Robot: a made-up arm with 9 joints.
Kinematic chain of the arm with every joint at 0, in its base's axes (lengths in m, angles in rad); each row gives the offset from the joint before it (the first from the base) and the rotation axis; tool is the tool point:
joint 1: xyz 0 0 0.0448 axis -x
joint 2: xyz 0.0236 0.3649 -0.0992 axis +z
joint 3: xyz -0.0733 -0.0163 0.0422 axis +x
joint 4: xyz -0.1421 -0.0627 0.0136 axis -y
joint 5: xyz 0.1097 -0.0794 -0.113 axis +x
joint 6: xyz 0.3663 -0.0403 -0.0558 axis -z
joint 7: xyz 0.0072 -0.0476 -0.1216 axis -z
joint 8: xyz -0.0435 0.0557 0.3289 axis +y
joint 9: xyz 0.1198 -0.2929 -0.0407 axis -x
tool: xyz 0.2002 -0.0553 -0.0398
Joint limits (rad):
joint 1: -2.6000..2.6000
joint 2: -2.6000..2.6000
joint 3: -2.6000..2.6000
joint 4: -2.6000..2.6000
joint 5: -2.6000..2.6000
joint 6: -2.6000..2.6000
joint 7: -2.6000..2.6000
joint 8: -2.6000..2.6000
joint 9: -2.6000..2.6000
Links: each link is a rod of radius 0.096 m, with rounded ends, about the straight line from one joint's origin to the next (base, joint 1, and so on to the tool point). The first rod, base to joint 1, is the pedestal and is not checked.
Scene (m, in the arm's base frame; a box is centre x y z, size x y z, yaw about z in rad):
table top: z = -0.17
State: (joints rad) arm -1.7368 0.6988 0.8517 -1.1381 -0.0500 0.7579 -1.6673 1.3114 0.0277
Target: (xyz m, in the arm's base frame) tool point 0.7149 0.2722 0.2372
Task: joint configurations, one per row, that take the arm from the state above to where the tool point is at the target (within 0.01 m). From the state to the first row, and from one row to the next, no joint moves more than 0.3 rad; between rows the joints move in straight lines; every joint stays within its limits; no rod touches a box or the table.
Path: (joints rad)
1: -1.7353 0.7764 0.6122 -1.0558 -0.1017 0.7448 -1.6578 1.4045 0.0284
2: -1.7337 0.8540 0.3728 -0.9735 -0.1535 0.7317 -1.6484 1.4976 0.0291
3: -1.7322 0.9316 0.1333 -0.8912 -0.2052 0.7186 -1.6389 1.5907 0.0298
4: -1.7307 1.0092 -0.1062 -0.8089 -0.2569 0.7055 -1.6294 1.6838 0.0305
5: -1.7291 1.0868 -0.3456 -0.7266 -0.3087 0.6925 -1.6200 1.7769 0.0312

